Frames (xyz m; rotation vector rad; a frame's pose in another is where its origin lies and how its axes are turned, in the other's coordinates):
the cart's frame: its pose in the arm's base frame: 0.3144 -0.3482 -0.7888 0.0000 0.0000 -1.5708
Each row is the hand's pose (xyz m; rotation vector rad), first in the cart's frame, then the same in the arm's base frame.
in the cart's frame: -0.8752 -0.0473 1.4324 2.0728 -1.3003 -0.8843
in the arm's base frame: 0.2671 0.5270 0.6436 -0.6188 2.7021 1.2850
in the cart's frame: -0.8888 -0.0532 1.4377 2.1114 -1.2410 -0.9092
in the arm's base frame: 0.2612 0.5406 0.6489 -0.6914 2.6630 1.2845
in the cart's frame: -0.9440 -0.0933 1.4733 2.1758 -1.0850 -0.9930
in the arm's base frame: 0.2211 0.5958 0.6845 -0.8503 2.5417 1.3135
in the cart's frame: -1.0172 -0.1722 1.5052 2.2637 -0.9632 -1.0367
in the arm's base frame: 0.1422 0.6690 0.7164 -0.9891 2.4542 1.2767
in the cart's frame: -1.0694 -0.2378 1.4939 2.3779 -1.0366 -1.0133
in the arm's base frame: 0.0766 0.7212 0.7051 -0.9751 2.4822 1.1015
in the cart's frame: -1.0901 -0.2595 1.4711 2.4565 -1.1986 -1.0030
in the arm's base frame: 0.0549 0.7419 0.6823 -0.8666 2.5182 0.9228
